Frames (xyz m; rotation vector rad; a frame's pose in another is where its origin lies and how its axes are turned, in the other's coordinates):
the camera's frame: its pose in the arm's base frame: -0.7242 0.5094 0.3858 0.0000 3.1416 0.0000
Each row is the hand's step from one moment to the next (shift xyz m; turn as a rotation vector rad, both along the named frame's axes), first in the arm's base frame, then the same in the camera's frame.
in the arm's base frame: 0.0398 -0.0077 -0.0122 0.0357 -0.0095 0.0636
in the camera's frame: -0.0398 -0.0077 0.0122 -0.0357 -0.0095 -0.0636
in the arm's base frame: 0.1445 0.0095 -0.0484 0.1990 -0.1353 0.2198
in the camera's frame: -0.1445 0.0095 0.0484 -0.1990 -0.1353 -0.2198
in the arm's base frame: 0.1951 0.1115 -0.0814 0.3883 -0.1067 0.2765
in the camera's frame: -0.1951 0.1115 0.0814 -0.3883 -0.1067 -0.2765
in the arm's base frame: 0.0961 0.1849 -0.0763 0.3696 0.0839 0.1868
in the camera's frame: -0.0961 0.1849 0.0763 -0.3696 0.0839 -0.1868
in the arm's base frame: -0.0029 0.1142 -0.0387 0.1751 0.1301 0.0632
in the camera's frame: 0.0029 0.1142 0.0387 -0.1751 0.1301 -0.0632
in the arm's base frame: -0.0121 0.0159 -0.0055 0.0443 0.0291 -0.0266
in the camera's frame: 0.0121 0.0159 0.0055 -0.0443 0.0291 0.0266
